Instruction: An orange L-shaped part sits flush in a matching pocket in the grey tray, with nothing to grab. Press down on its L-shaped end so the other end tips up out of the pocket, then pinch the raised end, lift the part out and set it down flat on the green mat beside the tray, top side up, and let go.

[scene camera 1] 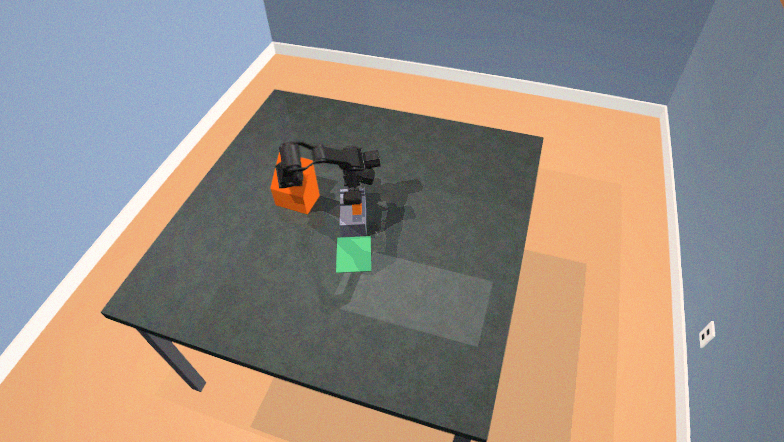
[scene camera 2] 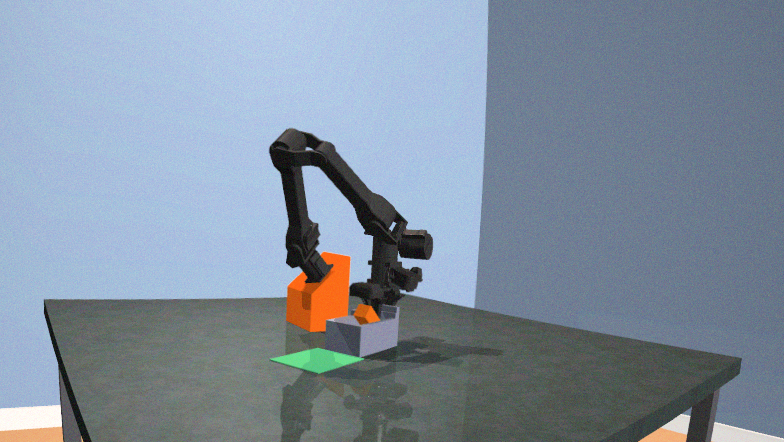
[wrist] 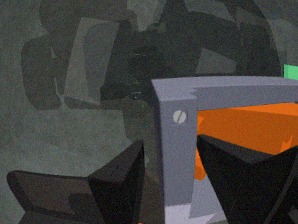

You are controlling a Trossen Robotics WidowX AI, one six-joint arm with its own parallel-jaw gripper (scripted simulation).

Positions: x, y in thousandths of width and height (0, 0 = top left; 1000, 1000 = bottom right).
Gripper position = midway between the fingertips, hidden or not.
Observation:
In view: my gripper (scene camera 2: 487, 736) and a green mat (scene camera 2: 405, 816).
My gripper shows as well in scene camera 1 (scene camera 1: 452, 451) and in the wrist view (wrist: 572, 645). The green mat also shows in scene camera 1 (scene camera 1: 451, 574).

